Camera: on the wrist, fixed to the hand. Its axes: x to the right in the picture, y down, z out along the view.
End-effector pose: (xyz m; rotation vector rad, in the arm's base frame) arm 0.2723 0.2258 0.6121 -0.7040 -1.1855 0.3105
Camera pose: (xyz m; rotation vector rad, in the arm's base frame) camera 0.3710 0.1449 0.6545 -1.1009 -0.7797 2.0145
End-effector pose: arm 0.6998 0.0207 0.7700 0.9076 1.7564 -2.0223
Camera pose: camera 0.6663 0.1451 0.8087 1.1157 0.1039 -1.2438
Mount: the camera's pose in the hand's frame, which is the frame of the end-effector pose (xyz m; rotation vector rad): 0.0213 -0.0748 -0.1097 0.3838 -0.5140 1.5177
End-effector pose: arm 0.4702 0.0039 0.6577 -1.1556 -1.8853 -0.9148
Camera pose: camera 0.4182 -0.1065 0.7141 -2.0763 -0.8582 0.5915
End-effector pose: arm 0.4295 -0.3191 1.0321 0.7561 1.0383 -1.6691
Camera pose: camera 0.3524 -0.2186 0.9869 0.9036 -0.3180 -0.5863
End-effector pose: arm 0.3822 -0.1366 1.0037 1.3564 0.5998 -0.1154
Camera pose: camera 0.3322 -0.0456 0.9182 1.7415 -0.9929 0.6641
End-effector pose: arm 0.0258 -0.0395 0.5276 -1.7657 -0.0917 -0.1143
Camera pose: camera 0.0347 -0.1324 0.6244 -1.0603 0.7952 1.3455
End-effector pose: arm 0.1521 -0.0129 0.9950 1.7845 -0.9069 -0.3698
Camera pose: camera 0.2654 0.0567 0.9751 0.8316 -2.4771 0.3927
